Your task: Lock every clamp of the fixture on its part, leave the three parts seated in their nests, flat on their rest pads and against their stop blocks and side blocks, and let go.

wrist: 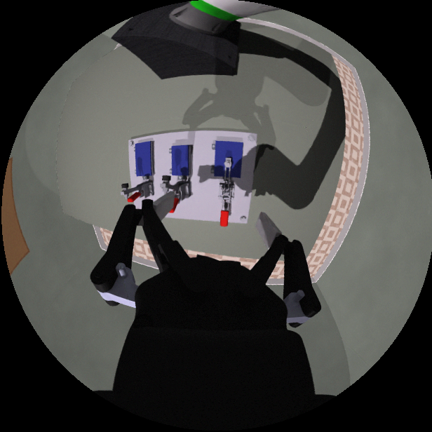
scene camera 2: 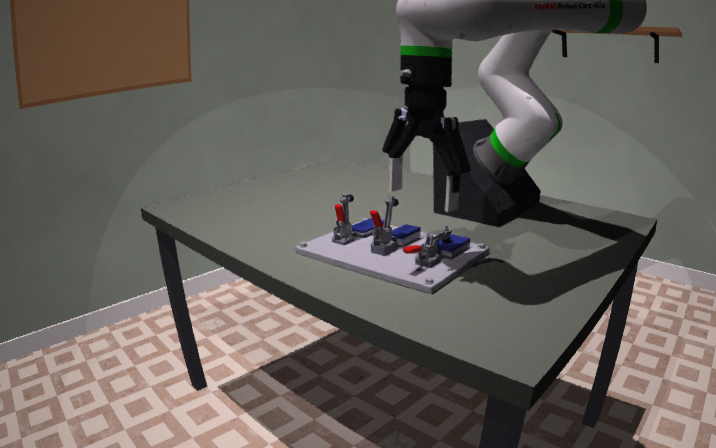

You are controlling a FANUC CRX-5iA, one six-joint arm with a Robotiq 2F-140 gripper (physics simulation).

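Places are measured from the arm's base along level axes (x ahead, y left, z up), in metres.
Pixels of known places: gripper, between the fingertips: [scene camera 2: 421, 199]; arm's base, origin of its link: [scene camera 2: 493, 162].
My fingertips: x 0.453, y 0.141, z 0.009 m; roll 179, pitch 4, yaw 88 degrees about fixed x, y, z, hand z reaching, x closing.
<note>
Ahead of a thing's pixels: the offset from my fingertips to its top centre. "pt": to the spot under its first point. Level surfaces: height alone.
The light fixture plate {pt 0.084 m ahead, 0.072 m right, 0.125 m down} [scene camera 2: 364, 264] [wrist: 200, 210] carries three blue parts and three clamps with red handles. The right clamp {0.008 m back, 0.011 m left, 0.067 m down} [scene camera 2: 430, 250] [wrist: 226, 190] lies folded down, its arm over the right blue part {0.082 m back, 0.001 m right, 0.104 m down} [scene camera 2: 455, 244] [wrist: 220, 150] and its handle low. The middle clamp {pt 0.018 m ahead, 0.086 m right, 0.091 m down} [scene camera 2: 384, 237] [wrist: 181, 187] has its arm upright, off the middle blue part {0.059 m back, 0.108 m right, 0.099 m down} [scene camera 2: 406, 233] [wrist: 180, 160]. The left clamp {pt 0.038 m ahead, 0.197 m right, 0.090 m down} [scene camera 2: 343, 229] [wrist: 145, 188] also has its arm upright, off the left blue part {0.052 m back, 0.219 m right, 0.109 m down} [scene camera 2: 364, 227] [wrist: 143, 157]. My gripper [scene camera 2: 422, 199] [wrist: 216, 209] is open and empty, above the fixture. Contact with pads and blocks is too small to tell.
The fixture stands on the grey-green table {0.140 m down} [scene camera 2: 253, 221] [wrist: 100, 110]. The dark robot base [scene camera 2: 459, 195] [wrist: 185, 55] stands behind it, and the arm's shadow falls to the right of the plate. A brown board [scene camera 2: 105, 47] hangs on the wall.
</note>
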